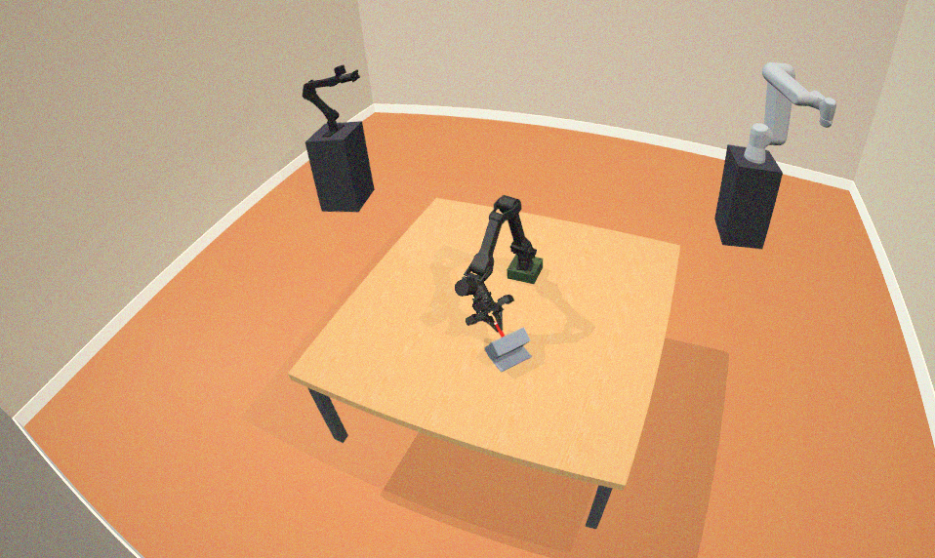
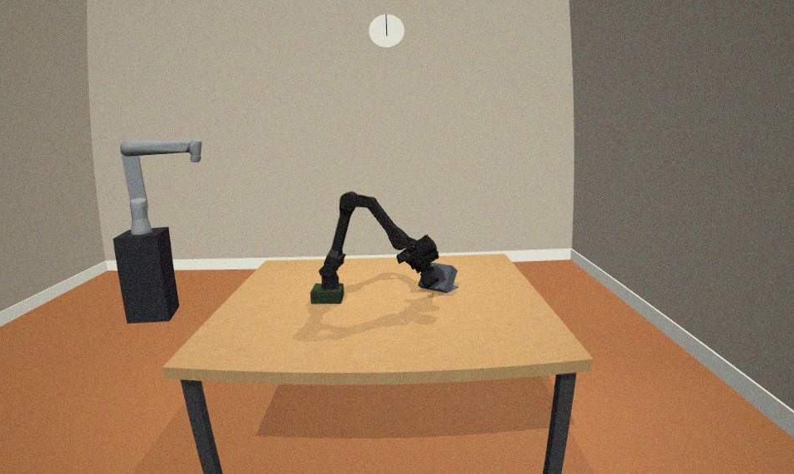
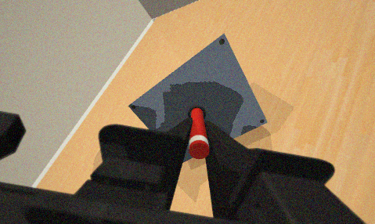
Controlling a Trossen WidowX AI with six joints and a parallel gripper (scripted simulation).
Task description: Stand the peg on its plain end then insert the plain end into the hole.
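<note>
Now: the grey sloped panel 3 cm to the left of my gripper tip, 3 cm below it and 3 cm ahead of it. Round my gripper tip: red peg (1 cm to the right, 1 cm behind, 1 cm above).
</note>
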